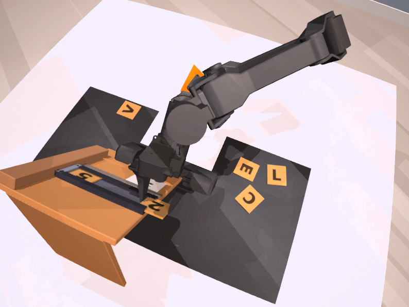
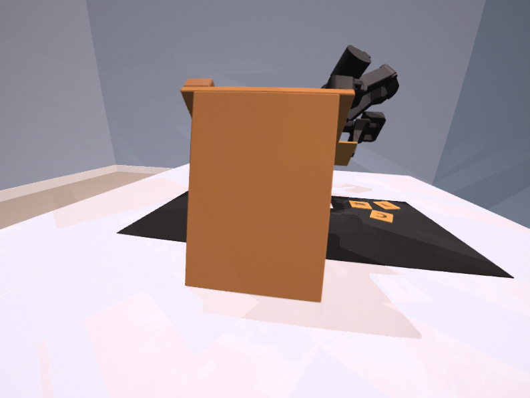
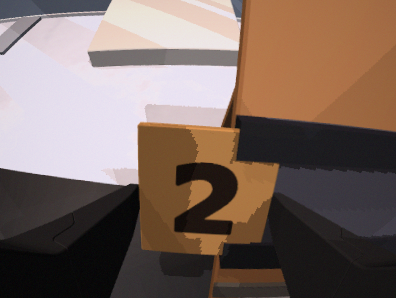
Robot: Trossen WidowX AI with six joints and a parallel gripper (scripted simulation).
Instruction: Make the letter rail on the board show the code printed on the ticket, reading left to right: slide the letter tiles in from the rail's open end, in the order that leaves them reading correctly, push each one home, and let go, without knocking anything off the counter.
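Now: the tile marked 5 170 mm to the right of my gripper tip and 10 mm ahead of it. Round my gripper tip: black mat (180 mm below, 150 mm behind, 70 mm to the right); tile marked 2 (right at my gripper tip); white ticket (80 mm below, 70 mm to the right, 50 mm behind).
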